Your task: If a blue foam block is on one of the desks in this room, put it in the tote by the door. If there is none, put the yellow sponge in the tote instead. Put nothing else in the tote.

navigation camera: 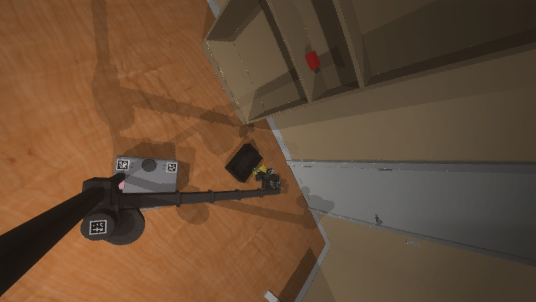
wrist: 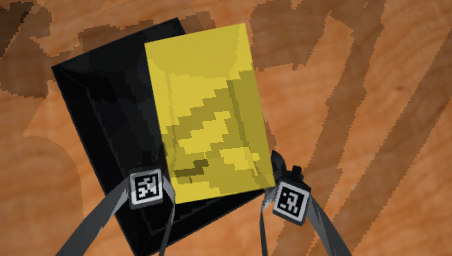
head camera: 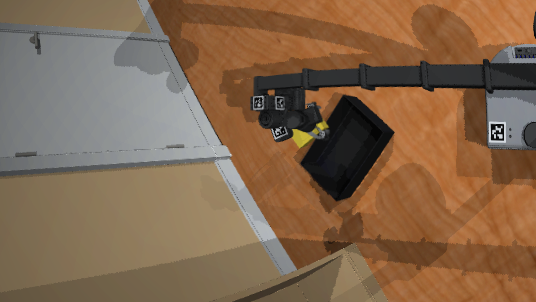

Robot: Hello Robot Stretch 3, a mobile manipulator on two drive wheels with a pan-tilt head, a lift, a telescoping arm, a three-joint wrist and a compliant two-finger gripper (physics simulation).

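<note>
The yellow sponge [head camera: 302,138] [navigation camera: 259,170] [wrist: 205,100] is between the fingers of my gripper [head camera: 318,122] [navigation camera: 263,172] [wrist: 221,163], which is shut on it. The sponge overlaps the left edge of the black tote [head camera: 364,162] [navigation camera: 236,157] [wrist: 80,110] in the head view. In the wrist view it appears above the tote, with its right part over the floor beside it. The tote stands on the wooden floor near the door [head camera: 100,95] [navigation camera: 425,200]. Its inside is partly hidden by the sponge and fingers in the wrist view. No blue foam block shows in these views.
A beige shelf unit [navigation camera: 350,45] stands above the tote in the navigation view, with a red object [navigation camera: 312,60] in it. My arm [head camera: 395,76] [navigation camera: 195,197] reaches past the tote from my base [head camera: 510,110] [navigation camera: 162,180]. A white baseboard [head camera: 250,215] runs along the wall.
</note>
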